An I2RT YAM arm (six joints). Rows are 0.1 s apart.
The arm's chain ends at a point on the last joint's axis. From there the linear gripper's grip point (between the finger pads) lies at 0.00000 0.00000 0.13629 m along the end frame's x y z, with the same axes.
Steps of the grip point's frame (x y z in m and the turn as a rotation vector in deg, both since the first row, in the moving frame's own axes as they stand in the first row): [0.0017 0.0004 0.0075 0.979 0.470 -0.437]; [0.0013 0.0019 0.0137 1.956 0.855 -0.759]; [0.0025 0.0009 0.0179 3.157 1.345 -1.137]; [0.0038 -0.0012 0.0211 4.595 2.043 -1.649]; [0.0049 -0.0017 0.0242 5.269 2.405 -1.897]
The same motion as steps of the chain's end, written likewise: [0.0006 0.0027 0.0075 0.979 0.470 -0.437]; [-0.0007 0.0066 0.0138 1.956 0.855 -0.759]; [-0.0006 0.0084 0.0181 3.157 1.345 -1.137]; [-0.0009 0.0098 0.0216 4.595 2.043 -1.649]; [-0.0006 0.0109 0.0249 5.269 2.405 -1.897]
